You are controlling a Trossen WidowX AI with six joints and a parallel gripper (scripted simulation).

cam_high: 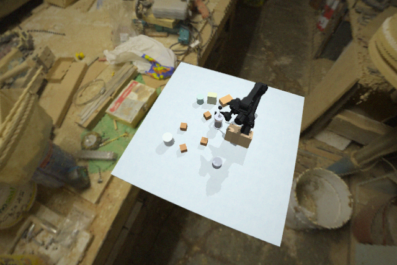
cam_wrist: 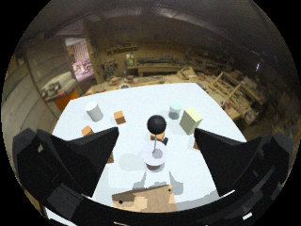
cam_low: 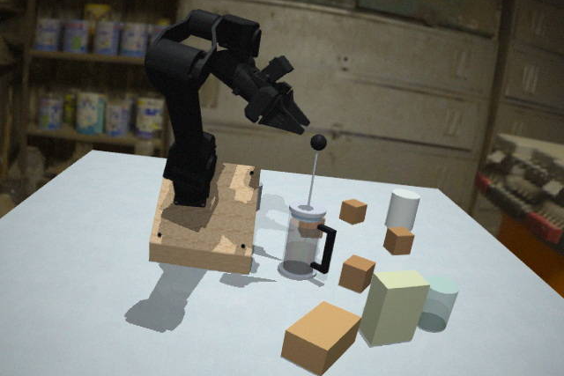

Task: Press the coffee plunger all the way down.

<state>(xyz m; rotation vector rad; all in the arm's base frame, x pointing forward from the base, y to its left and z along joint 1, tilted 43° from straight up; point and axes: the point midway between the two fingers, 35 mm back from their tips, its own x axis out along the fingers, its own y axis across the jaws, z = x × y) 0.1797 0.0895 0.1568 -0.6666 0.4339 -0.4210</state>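
Now: gripper tip 16 cm above the glass coffee press, 4 cm short of it and 2 cm to the left of it. Round my gripper tip: pale green cylinder (26 cm ahead, 25 cm below, 18 cm to the right); orange box (26 cm to the right, 26 cm below, 4 cm ahead); pale yellow block (23 cm below, 22 cm to the right, 16 cm ahead).
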